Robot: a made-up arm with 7 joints.
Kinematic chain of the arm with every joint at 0, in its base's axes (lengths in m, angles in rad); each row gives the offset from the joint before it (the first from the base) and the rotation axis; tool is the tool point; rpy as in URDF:
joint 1: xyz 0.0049 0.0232 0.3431 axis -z
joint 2: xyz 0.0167 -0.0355 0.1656 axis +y
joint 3: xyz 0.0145 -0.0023 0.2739 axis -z
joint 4: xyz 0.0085 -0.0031 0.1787 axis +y
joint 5: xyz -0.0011 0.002 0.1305 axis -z
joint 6: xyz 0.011 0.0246 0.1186 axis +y
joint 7: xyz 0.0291 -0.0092 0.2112 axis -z
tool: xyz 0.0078 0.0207 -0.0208 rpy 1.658 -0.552 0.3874
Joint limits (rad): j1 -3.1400..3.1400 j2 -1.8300..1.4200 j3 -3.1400..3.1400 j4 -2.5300..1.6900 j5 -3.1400..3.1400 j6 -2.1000..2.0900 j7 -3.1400..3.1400
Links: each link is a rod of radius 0.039 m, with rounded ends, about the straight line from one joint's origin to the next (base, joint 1, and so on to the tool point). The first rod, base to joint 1, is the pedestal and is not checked.
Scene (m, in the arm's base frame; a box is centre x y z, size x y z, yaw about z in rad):
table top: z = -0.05
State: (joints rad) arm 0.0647 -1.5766 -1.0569 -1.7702 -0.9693 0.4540 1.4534
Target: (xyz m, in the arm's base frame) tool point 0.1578 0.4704 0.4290
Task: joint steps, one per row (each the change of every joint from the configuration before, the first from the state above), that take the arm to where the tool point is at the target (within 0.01 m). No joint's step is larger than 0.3 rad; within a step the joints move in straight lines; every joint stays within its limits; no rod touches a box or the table.
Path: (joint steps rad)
1: 0.2875 0.0965 0.2376 -0.0402 -0.0564 0.0801 -0.0093
2: 0.2874 0.0964 0.2377 -0.0402 -0.0564 0.0801 -0.0094
3: 0.2875 0.0965 0.2376 -0.0402 -0.0563 0.0801 -0.0093
4: 0.2875 0.0965 0.2377 -0.0402 -0.0564 0.0801 -0.0093
5: 0.2874 0.0964 0.2376 -0.0402 -0.0564 0.0802 -0.0094

